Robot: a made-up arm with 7 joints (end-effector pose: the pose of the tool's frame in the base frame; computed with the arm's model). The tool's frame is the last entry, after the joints.
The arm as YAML. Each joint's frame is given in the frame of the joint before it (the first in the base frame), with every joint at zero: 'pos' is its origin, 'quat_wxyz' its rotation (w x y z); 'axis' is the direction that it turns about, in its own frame. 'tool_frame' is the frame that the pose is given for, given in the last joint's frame.
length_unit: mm
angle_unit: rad
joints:
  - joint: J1
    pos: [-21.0, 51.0, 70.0]
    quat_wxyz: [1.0, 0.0, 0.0, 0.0]
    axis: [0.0, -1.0, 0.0]
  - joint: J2
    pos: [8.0, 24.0, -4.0]
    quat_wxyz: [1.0, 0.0, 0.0, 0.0]
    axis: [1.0, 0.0, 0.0]
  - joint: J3
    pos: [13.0, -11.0, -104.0]
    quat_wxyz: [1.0, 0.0, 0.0, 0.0]
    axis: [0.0, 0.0, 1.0]
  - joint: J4
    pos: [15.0, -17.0, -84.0]
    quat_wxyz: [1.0, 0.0, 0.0, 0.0]
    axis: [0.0, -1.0, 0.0]
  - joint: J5
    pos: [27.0, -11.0, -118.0]
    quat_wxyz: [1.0, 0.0, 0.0, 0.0]
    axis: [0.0, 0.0, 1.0]
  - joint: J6
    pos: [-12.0, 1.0, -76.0]
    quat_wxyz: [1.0, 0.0, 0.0, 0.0]
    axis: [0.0, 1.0, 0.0]
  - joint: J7
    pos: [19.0, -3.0, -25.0]
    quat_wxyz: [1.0, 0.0, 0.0, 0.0]
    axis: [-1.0, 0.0, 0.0]
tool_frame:
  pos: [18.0, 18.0, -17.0]
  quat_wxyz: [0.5, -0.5, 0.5, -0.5]
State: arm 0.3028 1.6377 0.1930 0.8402 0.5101 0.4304 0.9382
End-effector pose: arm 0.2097 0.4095 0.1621 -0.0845 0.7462 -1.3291
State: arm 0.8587 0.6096 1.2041 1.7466 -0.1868 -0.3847 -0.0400
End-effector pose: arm 0.0295 0.2754 0.1805 1.2316 -0.5688 0.2136
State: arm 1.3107 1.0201 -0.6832 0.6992 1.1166 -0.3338 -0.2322
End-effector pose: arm 0.2876 0.3049 0.1571 0.4037 -0.5326 -0.8269
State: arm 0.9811 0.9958 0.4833 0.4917 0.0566 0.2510 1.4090
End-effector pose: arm 0.2425 0.4152 0.1214 -0.0559 -0.0641 -1.9220
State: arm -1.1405 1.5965 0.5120 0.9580 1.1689 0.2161 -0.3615
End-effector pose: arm 0.1535 0.3844 -0.0826 -0.0758 1.0697 -0.5778
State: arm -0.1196 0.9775 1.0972 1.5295 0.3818 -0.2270 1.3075
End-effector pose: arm 0.1473 0.2961 0.1357 0.9673 0.6337 -1.8256
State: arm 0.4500 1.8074 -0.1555 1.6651 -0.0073 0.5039 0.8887
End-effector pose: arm 0.2539 0.2314 0.1445 0.4898 1.7325 -1.1865
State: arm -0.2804 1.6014 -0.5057 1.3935 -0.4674 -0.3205 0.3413
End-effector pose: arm 0.1470 0.2440 -0.1482 -0.8325 -2.2137 1.8945
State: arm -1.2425 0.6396 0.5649 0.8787 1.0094 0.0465 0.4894
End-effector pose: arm -0.1379 0.3484 -0.1957 -0.9921 0.6482 -0.7145
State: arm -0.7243 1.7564 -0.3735 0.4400 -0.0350 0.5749 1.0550
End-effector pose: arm 0.0686 0.4964 -0.0389 -1.1618 2.3585 -0.0196
